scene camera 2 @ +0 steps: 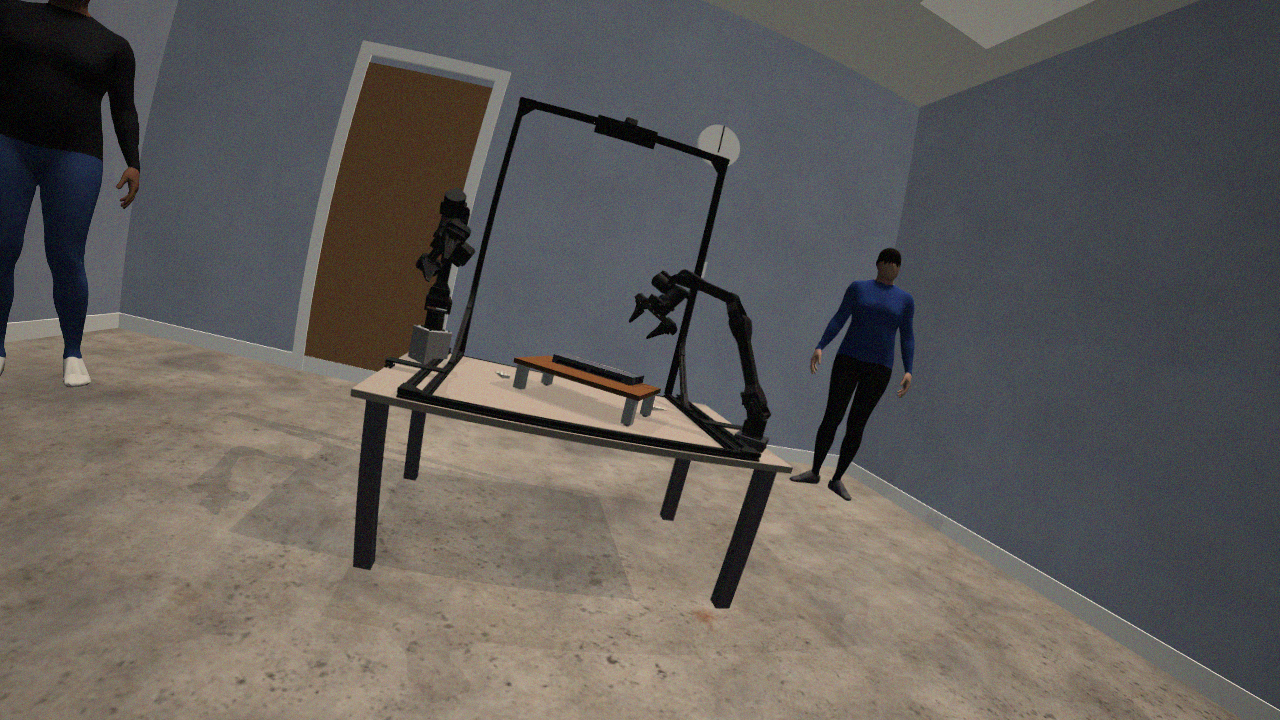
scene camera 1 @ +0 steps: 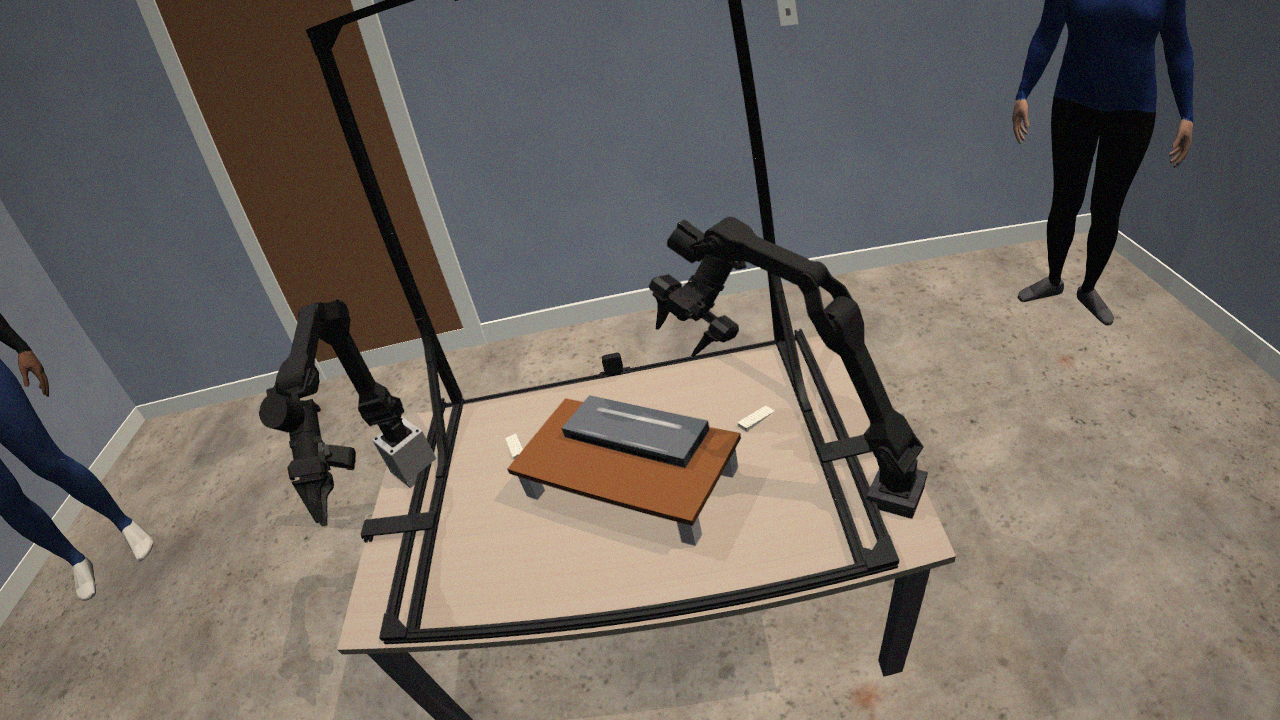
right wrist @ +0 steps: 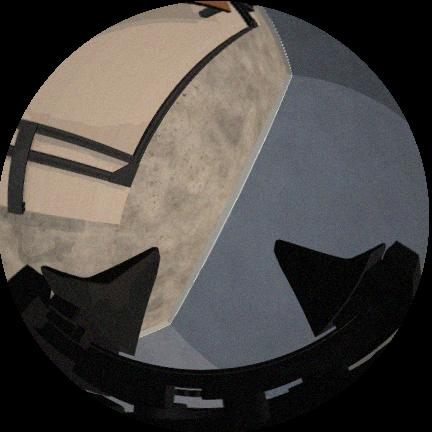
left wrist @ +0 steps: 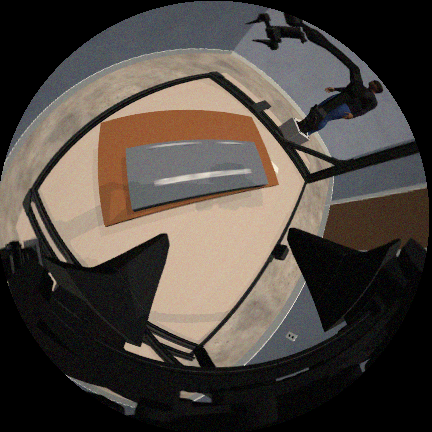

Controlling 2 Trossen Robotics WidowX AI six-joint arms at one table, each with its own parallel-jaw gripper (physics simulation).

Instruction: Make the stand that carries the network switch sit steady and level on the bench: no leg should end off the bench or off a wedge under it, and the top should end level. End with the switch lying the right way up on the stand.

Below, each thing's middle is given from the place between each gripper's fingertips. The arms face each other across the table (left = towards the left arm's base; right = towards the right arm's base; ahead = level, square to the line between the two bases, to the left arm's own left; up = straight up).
Scene:
Now: the dark grey network switch point(scene camera 1: 671, 438) 9 cm ahead of my left hand, 9 cm to the right of it and 15 cm below it. Also, from my left hand: stand point(scene camera 1: 663, 490) (15 cm ahead, 11 cm to the right, 21 cm below).
My right hand is 440 mm past the stand, 370 mm to the right of it and 270 mm above it. From my right hand the other things lie so: dark grey network switch 490 mm behind, 380 mm to the left, 210 mm below.

